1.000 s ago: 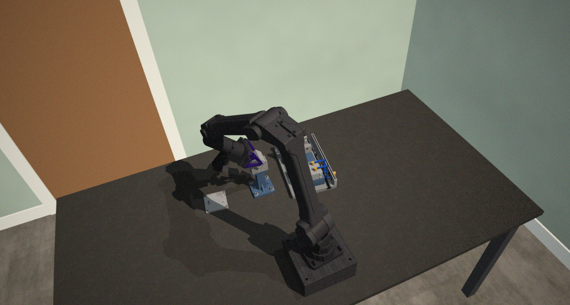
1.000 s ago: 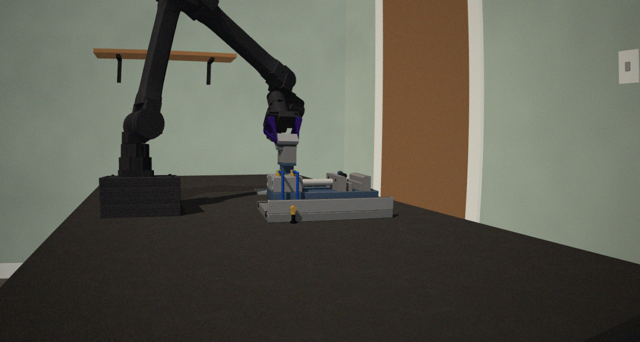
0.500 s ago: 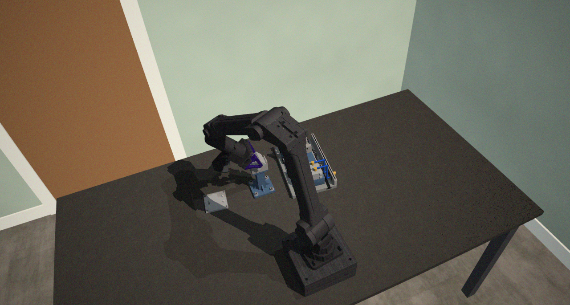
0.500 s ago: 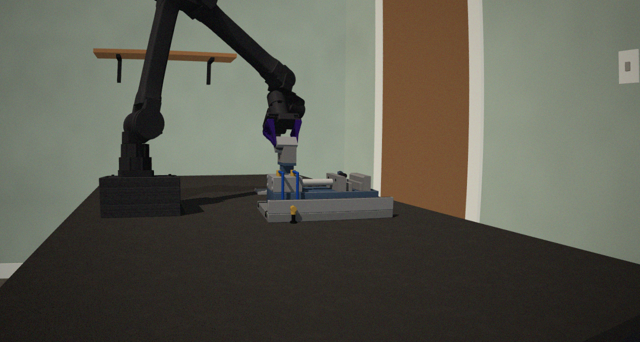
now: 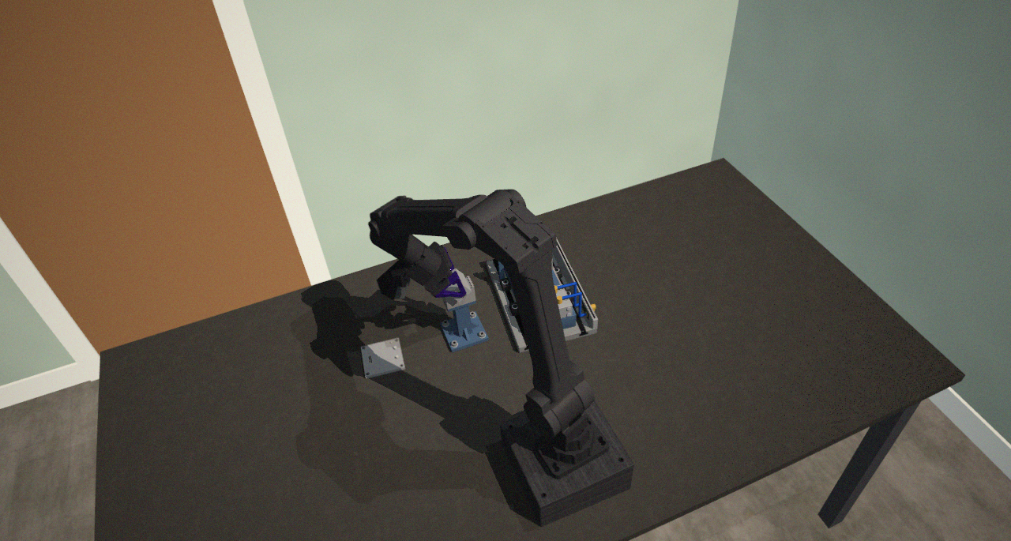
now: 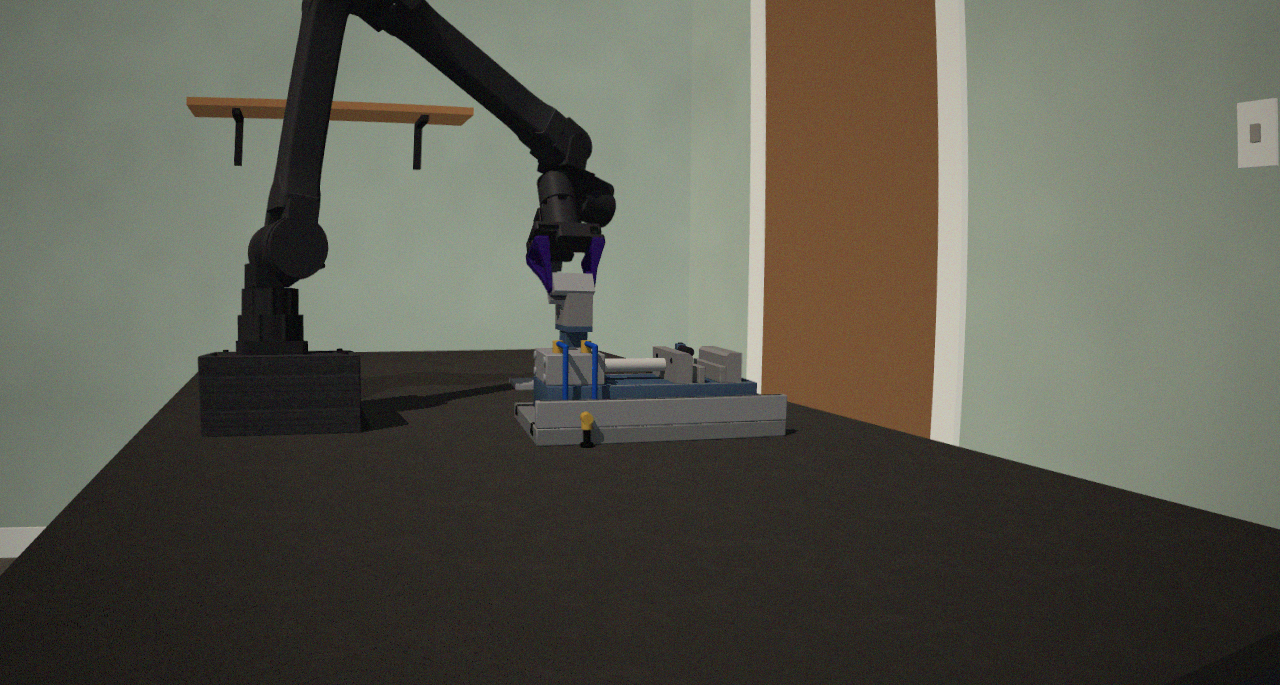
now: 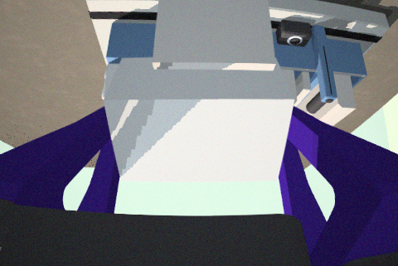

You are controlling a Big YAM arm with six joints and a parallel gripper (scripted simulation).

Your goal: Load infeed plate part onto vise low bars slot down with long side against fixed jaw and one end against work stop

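The part lies 1 cm below my hand. Round my hand: grey infeed plate: 20 cm to the left, 17 cm below, 3 cm ahead.
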